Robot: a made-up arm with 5 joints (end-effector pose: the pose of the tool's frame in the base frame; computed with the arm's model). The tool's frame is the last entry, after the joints. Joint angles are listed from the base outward.
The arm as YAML. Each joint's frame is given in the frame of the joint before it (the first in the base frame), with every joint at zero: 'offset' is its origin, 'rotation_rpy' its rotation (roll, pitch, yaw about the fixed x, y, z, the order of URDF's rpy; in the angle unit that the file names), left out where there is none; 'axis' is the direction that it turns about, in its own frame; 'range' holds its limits. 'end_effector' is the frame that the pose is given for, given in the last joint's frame.
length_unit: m
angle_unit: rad
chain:
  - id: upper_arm
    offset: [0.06, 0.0, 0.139]
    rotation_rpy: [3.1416, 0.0, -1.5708]
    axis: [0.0, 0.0, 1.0]
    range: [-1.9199, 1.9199]
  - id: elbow
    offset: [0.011, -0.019, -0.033]
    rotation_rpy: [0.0, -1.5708, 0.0]
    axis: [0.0, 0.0, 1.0]
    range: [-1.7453, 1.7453]
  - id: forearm
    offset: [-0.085, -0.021, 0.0]
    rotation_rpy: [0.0, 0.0, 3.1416]
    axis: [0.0, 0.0, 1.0]
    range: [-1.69, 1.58]
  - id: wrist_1
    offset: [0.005, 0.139, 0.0]
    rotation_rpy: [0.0, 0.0, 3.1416]
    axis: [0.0, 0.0, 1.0]
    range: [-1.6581, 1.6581]
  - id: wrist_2
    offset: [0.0, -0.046, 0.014]
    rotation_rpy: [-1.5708, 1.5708, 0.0]
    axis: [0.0, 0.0, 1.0]
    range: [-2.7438, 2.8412]
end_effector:
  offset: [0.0, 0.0, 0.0]
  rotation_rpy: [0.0, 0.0, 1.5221]
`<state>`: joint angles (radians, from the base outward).
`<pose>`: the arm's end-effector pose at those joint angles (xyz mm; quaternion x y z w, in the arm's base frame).
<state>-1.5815 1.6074 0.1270 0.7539 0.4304</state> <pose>56.5 48.9 -18.0 -0.2500 0.3655 0.7454 0.4982</pose>
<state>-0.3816 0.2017 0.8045 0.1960 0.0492</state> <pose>199.7 59.3 93.4 0.0347 -0.1799 0.1867 0.9652</pose>
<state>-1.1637 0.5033 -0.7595 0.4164 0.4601</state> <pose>159.0 237.2 269.1 0.2381 -0.6029 0.5396 0.5372</pose>
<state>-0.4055 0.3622 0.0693 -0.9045 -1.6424</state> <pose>277.6 96.7 211.4 0.7393 -0.4257 -0.3128 0.4176</pose>
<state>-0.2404 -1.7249 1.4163 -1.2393 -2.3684</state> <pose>121.2 18.1 272.7 0.9708 -0.2397 -0.0101 0.0053</pose>
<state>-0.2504 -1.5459 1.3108 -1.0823 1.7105</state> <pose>136.9 22.8 276.9 -0.6434 -0.7551 0.1032 0.0729</pose>
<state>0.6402 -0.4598 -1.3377 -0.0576 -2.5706</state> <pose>22.6 31.6 436.0 0.8273 -0.5435 0.1414 0.0083</pose>
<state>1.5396 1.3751 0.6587 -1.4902 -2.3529</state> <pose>65.8 -88.1 17.5 -0.2053 0.4464 0.8023 0.3390</pose>
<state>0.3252 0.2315 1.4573 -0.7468 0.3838</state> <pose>131.6 -21.0 74.1 -0.1002 -0.2925 0.0047 0.9510</pose>
